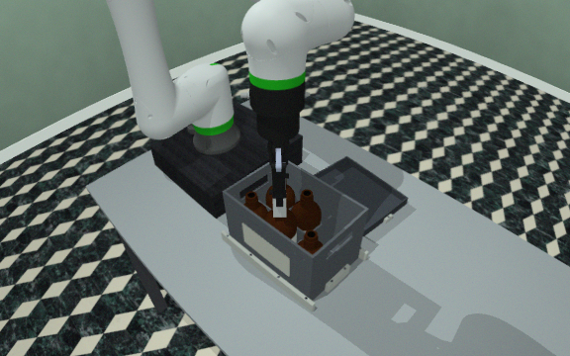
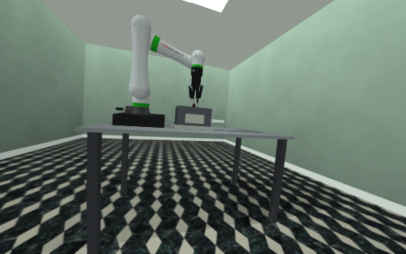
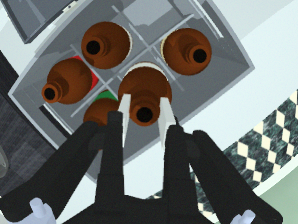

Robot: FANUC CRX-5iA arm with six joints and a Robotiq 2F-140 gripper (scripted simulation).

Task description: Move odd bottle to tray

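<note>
Now: the brown bottle 90 mm below my hand. Also, from my hand: glass bottle (100 mm behind, 70 mm to the left, 120 mm below); crate (10 mm behind, 40 mm to the left, 130 mm below); dark grey tray (60 mm behind, 300 mm to the left, 200 mm below).
</note>
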